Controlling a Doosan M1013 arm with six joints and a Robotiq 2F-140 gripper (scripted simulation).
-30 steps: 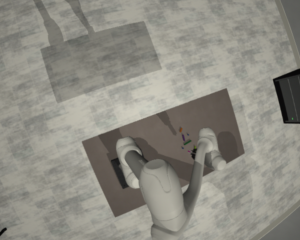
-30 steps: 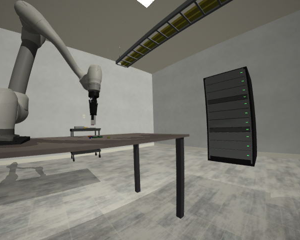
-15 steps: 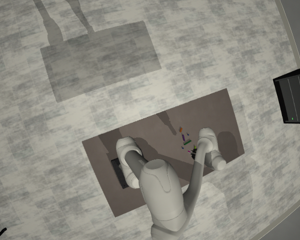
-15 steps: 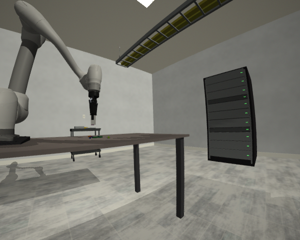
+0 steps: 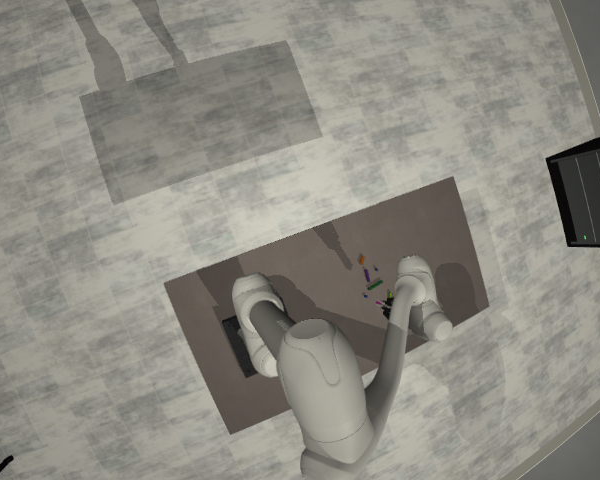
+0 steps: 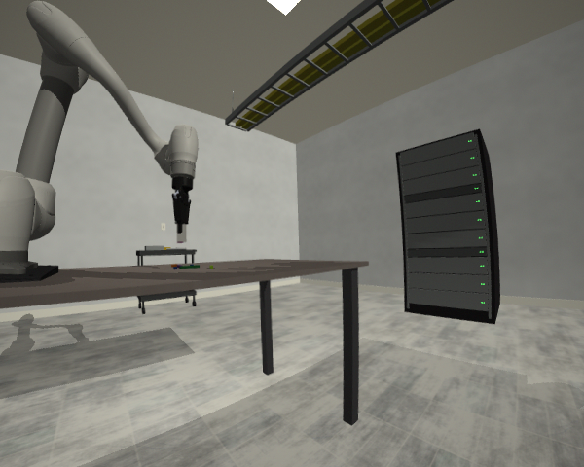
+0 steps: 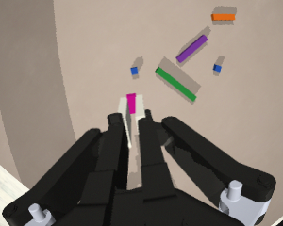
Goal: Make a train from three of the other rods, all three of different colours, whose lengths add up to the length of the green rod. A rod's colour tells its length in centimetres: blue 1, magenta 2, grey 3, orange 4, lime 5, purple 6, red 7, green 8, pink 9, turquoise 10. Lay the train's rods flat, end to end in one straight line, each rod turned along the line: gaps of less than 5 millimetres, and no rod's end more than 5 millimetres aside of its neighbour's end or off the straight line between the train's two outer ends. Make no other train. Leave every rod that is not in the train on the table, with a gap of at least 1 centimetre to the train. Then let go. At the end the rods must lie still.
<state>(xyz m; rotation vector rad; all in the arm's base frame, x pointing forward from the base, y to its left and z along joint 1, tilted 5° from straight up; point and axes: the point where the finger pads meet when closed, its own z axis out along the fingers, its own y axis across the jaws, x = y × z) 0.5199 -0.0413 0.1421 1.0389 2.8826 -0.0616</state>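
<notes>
Right now my hand is 5 cm short of the green rod, 5 cm to the right of it and 13 cm above it. Round my hand: magenta rod: 3 cm below; lime rod: 10 cm ahead, 4 cm to the right, 13 cm below; purple rod: 2 cm ahead, 11 cm to the left, 13 cm below.
</notes>
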